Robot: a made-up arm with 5 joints.
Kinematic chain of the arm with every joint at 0, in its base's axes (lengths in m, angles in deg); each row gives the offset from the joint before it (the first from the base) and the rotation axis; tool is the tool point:
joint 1: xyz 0 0 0.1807 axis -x
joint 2: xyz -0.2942 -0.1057 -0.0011 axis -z
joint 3: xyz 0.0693 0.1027 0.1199 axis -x
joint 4: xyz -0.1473 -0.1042 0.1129 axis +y
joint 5: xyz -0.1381 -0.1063 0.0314 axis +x
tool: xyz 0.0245 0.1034 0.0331
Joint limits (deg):
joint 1: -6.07..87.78
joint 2: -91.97..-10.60
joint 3: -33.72..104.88
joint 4: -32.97..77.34
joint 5: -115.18..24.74
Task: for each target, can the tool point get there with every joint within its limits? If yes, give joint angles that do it. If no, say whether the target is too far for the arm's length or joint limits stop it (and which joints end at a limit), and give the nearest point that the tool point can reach.
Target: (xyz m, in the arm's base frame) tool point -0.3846 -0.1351 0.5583
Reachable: yes | joints 34.08 -34.81 -15.72 61.13 -96.48
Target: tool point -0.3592 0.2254 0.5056
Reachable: yes | joints 80.02 -73.53 6.95 20.84 -38.09
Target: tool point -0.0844 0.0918 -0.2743
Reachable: no: joint limits stop it (at a limit: joint 1, joint 2, joint 3, joint 4, joint 5) | nearest point -0.3638 0.1915 -0.0745 | short by 0.358 m
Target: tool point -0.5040 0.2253 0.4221
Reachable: yes | joints 52.34 -21.59 35.71 16.98 -14.73
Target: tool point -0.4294 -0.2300 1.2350
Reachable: no: too far | nearest point -0.4103 -0.1091 0.6807 | short by 0.568 m
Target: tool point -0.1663 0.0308 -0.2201
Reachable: no: joint limits stop it (at a limit: joint 1, joint 2, joint 3, joint 4, joint 5) | nearest point -0.3638 0.1915 -0.0745 | short by 0.293 m
